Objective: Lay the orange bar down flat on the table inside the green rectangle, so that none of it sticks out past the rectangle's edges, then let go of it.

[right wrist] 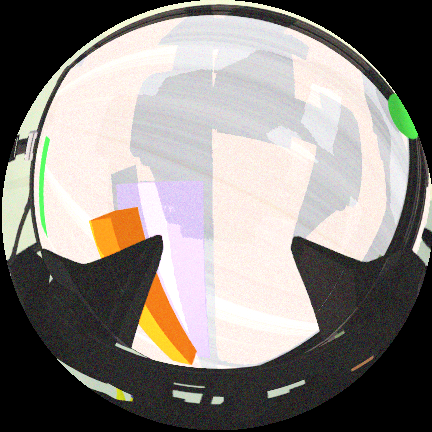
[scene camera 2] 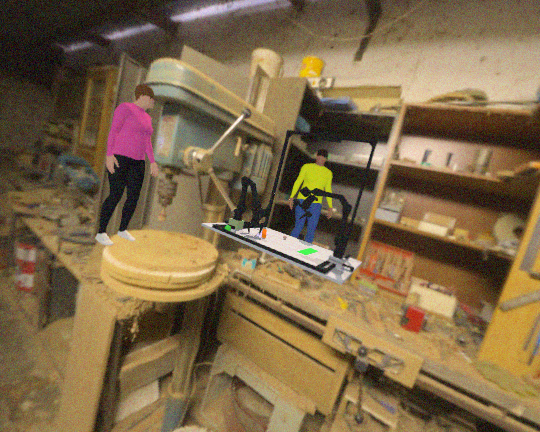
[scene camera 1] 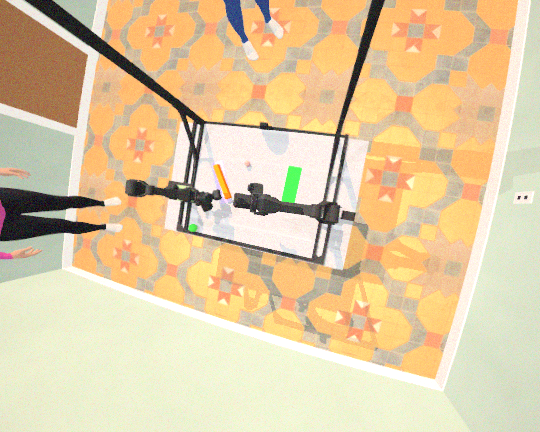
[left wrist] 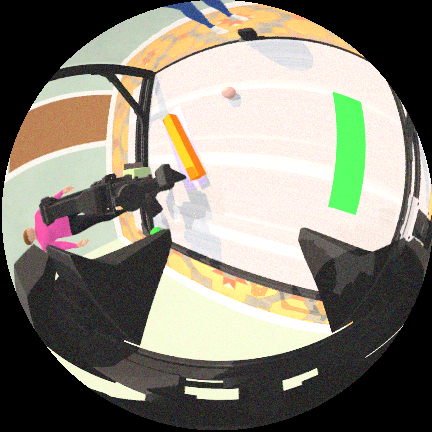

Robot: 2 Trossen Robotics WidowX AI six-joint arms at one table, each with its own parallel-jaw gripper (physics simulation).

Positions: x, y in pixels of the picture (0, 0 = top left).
Scene:
my left gripper: open, holds nothing
an orange bar point(right wrist: 158, 320): on the table

